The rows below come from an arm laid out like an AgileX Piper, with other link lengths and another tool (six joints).
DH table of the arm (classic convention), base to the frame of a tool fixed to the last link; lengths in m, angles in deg. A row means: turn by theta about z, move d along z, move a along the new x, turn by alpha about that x. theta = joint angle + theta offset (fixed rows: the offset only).
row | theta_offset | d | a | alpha
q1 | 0 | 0.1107 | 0 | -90
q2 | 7.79 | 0 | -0.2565 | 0
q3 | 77.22 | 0 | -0.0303 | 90
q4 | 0 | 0.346 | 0 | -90
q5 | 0 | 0 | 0 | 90
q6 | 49.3 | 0.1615 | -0.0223 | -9
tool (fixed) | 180 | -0.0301 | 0 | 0
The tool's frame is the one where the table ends.
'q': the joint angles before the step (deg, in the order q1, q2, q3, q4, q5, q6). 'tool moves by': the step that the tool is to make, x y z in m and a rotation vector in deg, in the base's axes. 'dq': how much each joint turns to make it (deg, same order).
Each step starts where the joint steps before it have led.
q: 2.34 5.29 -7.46 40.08 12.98 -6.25
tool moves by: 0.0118 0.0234 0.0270 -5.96 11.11 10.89
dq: 0.01 12.63 -12.73 -0.30 16.15 -4.05
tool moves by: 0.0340 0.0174 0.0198 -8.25 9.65 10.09
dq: 0.40 17.49 -14.20 -1.37 11.79 -6.65
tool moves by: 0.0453 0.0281 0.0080 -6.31 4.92 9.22
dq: 4.12 16.26 -12.39 -2.19 4.46 -4.79
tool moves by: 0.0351 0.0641 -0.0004 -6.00 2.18 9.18
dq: 10.79 13.87 -11.21 -7.19 -0.30 2.60
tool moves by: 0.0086 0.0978 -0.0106 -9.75 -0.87 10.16
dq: 15.38 13.09 -11.01 -14.74 -0.91 8.28
